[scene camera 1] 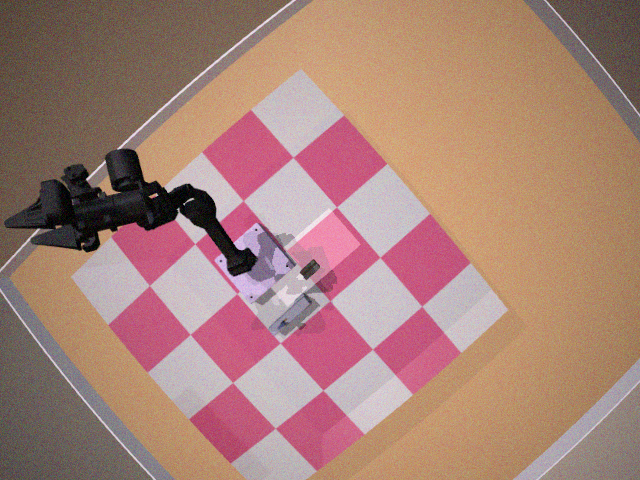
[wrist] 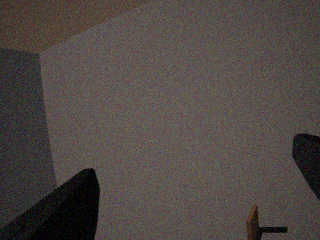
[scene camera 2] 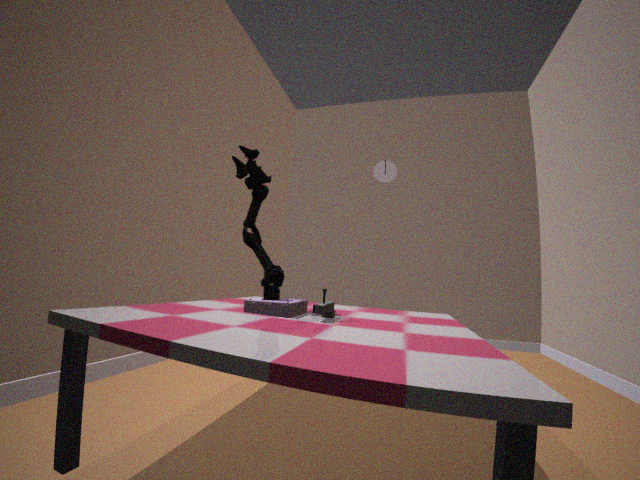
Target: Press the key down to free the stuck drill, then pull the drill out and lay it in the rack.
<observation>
The gripper (scene camera 1: 18,233) is open, with nothing in its grasp.
The gripper is seen too in the wrist view (wrist: 197,162).
</observation>
